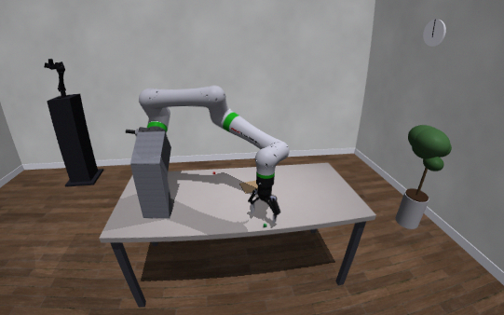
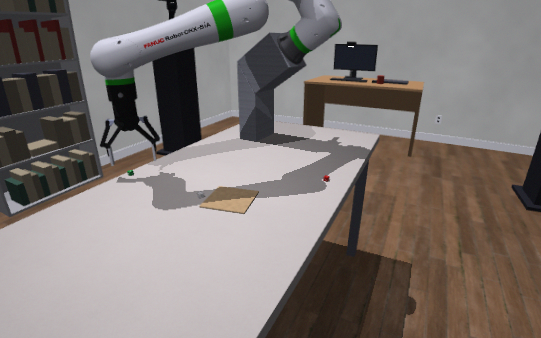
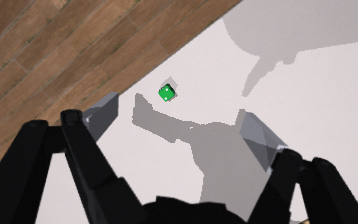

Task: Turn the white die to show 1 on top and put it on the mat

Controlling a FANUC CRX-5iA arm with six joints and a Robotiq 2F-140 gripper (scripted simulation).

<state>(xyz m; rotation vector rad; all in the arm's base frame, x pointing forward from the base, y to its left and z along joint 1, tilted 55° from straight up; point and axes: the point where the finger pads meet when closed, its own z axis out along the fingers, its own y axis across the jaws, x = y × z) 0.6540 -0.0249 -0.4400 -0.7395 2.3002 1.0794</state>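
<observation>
Now: the green die 1 cm ahead of my hand, 2 cm to the right of it and 5 cm below it. Also, from my hand: white die (5 cm ahead, 32 cm to the left, 5 cm below); red die (23 cm behind, 65 cm to the left, 5 cm below); tan mat (2 cm ahead, 42 cm to the left, 6 cm below).
</observation>
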